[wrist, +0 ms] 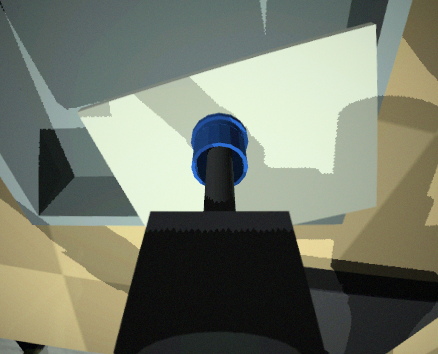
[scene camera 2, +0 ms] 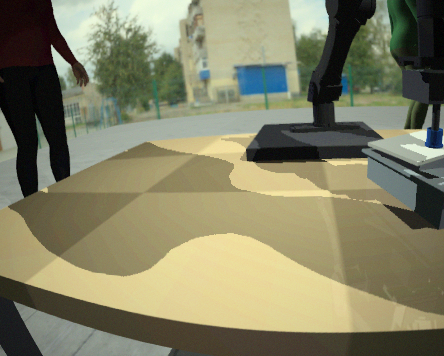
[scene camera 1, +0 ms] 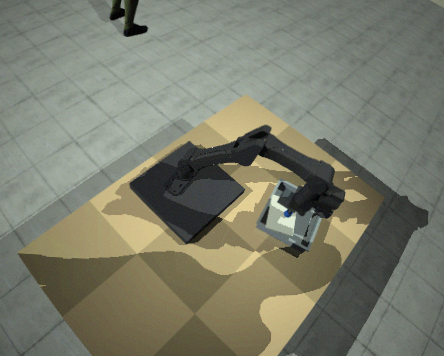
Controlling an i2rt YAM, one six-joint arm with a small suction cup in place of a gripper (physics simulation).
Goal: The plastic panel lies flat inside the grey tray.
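Places are measured from the arm's base along level axes (x left, y back, z up), in centimetres.
Where they show: end effector, tool point: (wrist: pixel 219 129) (scene camera 2: pixel 433 152) (scene camera 1: pixel 286 215); arm's base, origin of the base link: (scene camera 2: pixel 324 128) (scene camera 1: pixel 184 175).
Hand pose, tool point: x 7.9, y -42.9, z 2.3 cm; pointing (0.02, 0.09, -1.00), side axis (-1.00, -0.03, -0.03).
Observation:
Things, the pixels of their top centre, and the offset from my tool point.
- pale plastic panel, middle of its top: (wrist: pixel 244 174) (scene camera 2: pixel 421 138) (scene camera 1: pixel 283 213) dz +1.9, dx -1.4, dy +1.4 cm
- grey tray, middle of its top: (wrist: pixel 153 86) (scene camera 1: pixel 293 212) dz -0.8, dx +3.6, dy -2.1 cm
The pale plastic panel (scene camera 1: pixel 280 209) (wrist: pixel 309 84) (scene camera 2: pixel 388 145) is held over the grey tray (scene camera 1: pixel 287 241) (scene camera 2: pixel 382 174) (wrist: pixel 147 42) at the right of the table. It sits at about rim height and is turned askew to the tray's walls. One corner reaches out past the rim over the table. My blue suction cup (scene camera 1: pixel 288 212) (wrist: pixel 219 142) presses on the panel's middle and holds it. The arm's wrist hides part of the tray in scene camera 1.
The arm's black base plate (scene camera 1: pixel 199 208) (scene camera 2: pixel 291 145) lies left of the tray. The tray is close to the table's right edge (scene camera 1: pixel 362 226). A person's legs (scene camera 1: pixel 126 19) stand on the tiled floor far back; another person (scene camera 2: pixel 54 106) stands beside the table.

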